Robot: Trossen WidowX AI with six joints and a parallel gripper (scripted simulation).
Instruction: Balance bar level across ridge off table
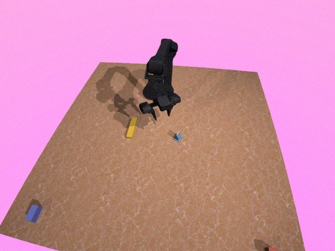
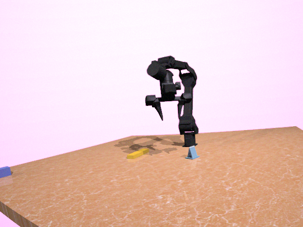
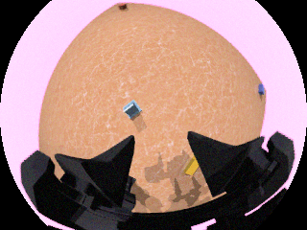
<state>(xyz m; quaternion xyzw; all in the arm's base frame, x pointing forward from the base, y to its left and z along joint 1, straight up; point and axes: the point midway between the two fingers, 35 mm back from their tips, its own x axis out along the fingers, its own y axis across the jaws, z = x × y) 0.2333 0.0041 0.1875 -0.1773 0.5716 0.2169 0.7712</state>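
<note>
Now: the yellow bar 3 cm behind my gripper tip, 19 cm to the right of it and 15 cm below it. The rest, counted from my gripper tip: blue block: 50 cm ahead, 51 cm to the right, 14 cm below; red block: 50 cm ahead, 49 cm to the left, 14 cm below.
</note>
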